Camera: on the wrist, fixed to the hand. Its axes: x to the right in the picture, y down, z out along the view.
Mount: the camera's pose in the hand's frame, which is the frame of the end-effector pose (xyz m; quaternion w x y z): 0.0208 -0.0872 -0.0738 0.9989 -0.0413 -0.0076 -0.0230
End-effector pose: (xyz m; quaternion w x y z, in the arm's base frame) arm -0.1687 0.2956 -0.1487 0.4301 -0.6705 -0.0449 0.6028
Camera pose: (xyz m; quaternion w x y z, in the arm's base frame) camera -0.0606 0.3237 -0.1168 0.4155 -0.6819 -0.0884 0.5955
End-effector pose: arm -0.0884 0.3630 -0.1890 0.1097 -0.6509 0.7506 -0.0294
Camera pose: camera -0.0214 0.3221 -0.1034 0.0877 -0.6722 0.7352 0.0041
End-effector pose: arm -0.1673 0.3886 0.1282 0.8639 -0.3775 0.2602 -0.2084
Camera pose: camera -0.2102 0.2821 0.1457 0.8445 -0.4203 0.2533 -0.2144
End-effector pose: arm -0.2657 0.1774 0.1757 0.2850 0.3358 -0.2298 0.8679
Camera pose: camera -0.2552 0.2919 0.1593 0.3167 0.3355 -0.2598 0.8483
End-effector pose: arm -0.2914 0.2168 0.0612 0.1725 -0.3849 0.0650 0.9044
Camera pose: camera -0.2235 0.2850 -0.0037 0.1777 -0.3862 0.0174 0.9050
